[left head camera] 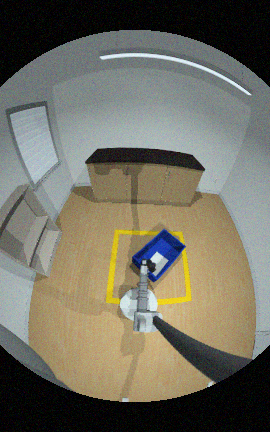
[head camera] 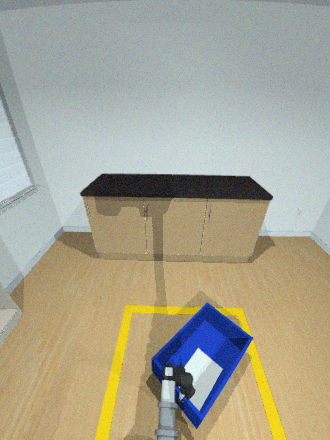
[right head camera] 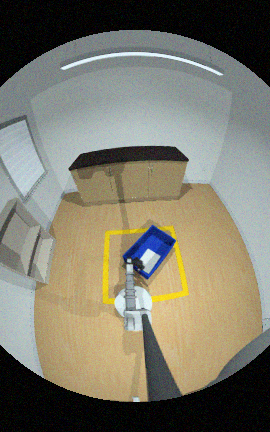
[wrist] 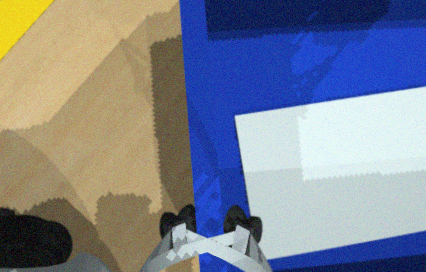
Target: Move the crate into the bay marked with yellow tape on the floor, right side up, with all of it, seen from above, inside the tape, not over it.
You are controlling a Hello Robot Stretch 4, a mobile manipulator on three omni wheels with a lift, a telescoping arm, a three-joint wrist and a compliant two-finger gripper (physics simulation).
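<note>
The blue crate (head camera: pixel 210 332) (left head camera: pixel 162 244) (right head camera: pixel 149 242) (wrist: pixel 260 70) is right side up, turned at an angle, with a white sheet on its inner bottom. Its shadow stands off from it, so it seems a little above the floor. My gripper (head camera: pixel 180 390) (left head camera: pixel 149 266) (right head camera: pixel 135 264) (wrist: pixel 211 221) is shut on the crate's near-left wall, one fingertip on each side. The yellow tape (head camera: pixel 116 370) (left head camera: pixel 113 265) (right head camera: pixel 106 265) (wrist: pixel 20 20) outlines the bay. In the head view the crate's far corner overlaps the far tape and its right corner overlaps the right tape.
A low wooden cabinet (head camera: pixel 175 230) (left head camera: pixel 147 185) (right head camera: pixel 130 182) with a black top stands against the far wall, beyond the bay. A beige open shelf unit stands by the left wall. A window is on the left wall.
</note>
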